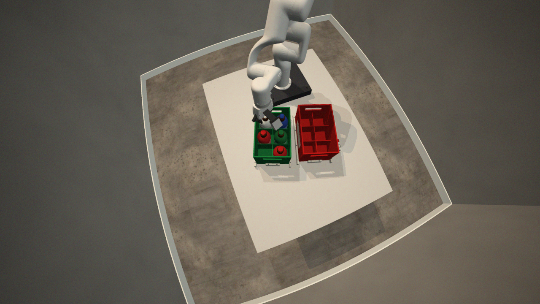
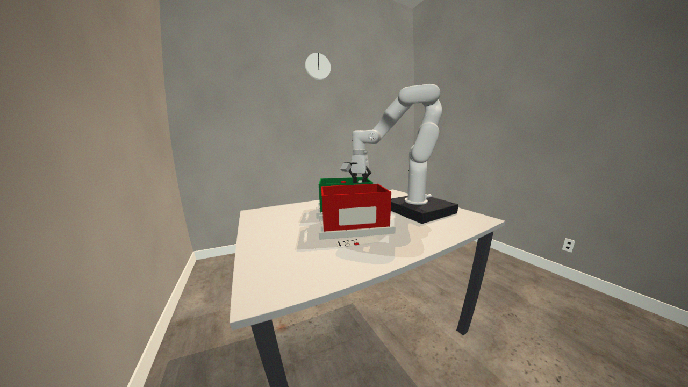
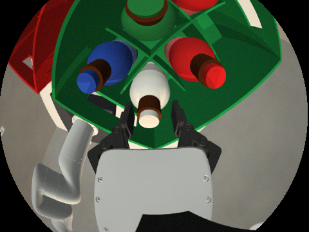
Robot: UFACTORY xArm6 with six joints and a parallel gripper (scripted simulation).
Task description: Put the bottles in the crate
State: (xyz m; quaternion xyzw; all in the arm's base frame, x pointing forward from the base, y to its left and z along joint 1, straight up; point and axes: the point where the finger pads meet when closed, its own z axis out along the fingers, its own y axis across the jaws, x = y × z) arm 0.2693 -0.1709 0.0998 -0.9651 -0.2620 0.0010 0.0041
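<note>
Now: the white bottle 70 mm below my hand. Also, from my hand: green bottle: 110 mm ahead, 60 mm to the left, 70 mm below; then blue bottle: 20 mm ahead, 90 mm to the left, 70 mm below; then green crate: 100 mm ahead, 20 mm to the left, 70 mm below.
</note>
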